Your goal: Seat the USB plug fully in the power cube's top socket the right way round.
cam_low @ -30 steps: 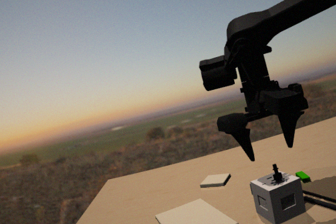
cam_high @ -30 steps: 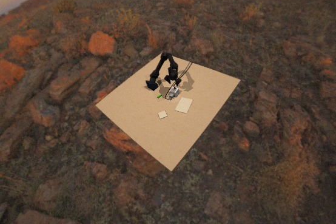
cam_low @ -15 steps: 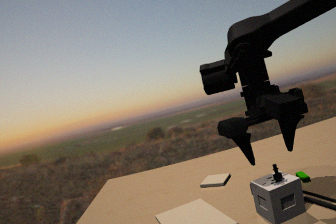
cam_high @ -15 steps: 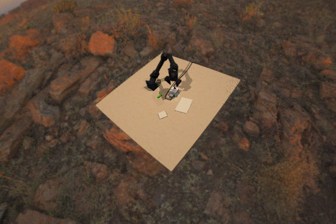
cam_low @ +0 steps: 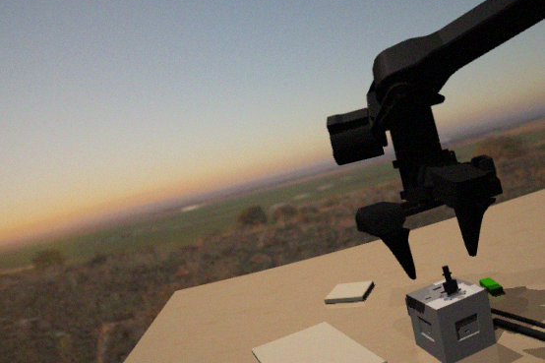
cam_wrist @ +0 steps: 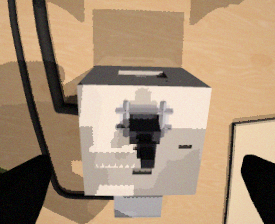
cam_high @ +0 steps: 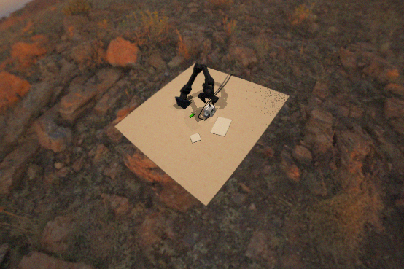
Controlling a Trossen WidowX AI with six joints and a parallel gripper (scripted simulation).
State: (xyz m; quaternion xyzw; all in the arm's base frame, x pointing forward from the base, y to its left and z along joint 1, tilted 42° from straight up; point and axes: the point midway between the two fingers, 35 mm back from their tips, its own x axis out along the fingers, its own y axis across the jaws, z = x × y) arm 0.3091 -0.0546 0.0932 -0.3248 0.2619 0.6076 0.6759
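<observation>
Right now the black USB plug is 2 cm below my gripper tip. From my gripper tip the other things lie so: white plate (18 cm ahead, 11 cm to the right, 11 cm below); then USB socket (4 cm below, 1 cm to the left); then green block (15 cm behind, 12 cm to the right, 11 cm below).
</observation>
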